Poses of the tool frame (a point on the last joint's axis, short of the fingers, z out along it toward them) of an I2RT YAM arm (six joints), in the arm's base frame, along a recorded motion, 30 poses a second.
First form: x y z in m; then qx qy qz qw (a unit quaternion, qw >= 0).
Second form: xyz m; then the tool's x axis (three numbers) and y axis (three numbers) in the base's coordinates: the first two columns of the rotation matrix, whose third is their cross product. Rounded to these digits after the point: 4 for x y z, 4 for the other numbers.
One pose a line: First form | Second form
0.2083 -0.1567 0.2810 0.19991 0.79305 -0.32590 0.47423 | 0.2083 -0.1567 0.2810 -0.4703 0.0080 -0.8825 0.6262 0.7076 -0.3273
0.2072 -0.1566 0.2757 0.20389 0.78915 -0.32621 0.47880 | 0.2072 -0.1566 0.2757 -0.4584 0.0094 -0.8887 0.6342 0.7040 -0.3196
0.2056 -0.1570 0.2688 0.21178 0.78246 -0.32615 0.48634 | 0.2056 -0.1570 0.2688 -0.4372 0.0142 -0.8992 0.6487 0.6975 -0.3044
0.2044 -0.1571 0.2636 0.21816 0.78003 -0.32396 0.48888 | 0.2044 -0.1571 0.2636 -0.4268 0.0236 -0.9040 0.6571 0.6949 -0.2921
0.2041 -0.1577 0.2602 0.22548 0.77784 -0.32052 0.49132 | 0.2041 -0.1577 0.2602 -0.4155 0.0358 -0.9089 0.6657 0.6929 -0.2771
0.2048 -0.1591 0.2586 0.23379 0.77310 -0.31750 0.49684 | 0.2048 -0.1591 0.2586 -0.3970 0.0460 -0.9167 0.6770 0.6891 -0.2586
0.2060 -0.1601 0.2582 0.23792 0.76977 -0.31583 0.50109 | 0.2060 -0.1601 0.2582 -0.3846 0.0498 -0.9217 0.6828 0.6873 -0.2478
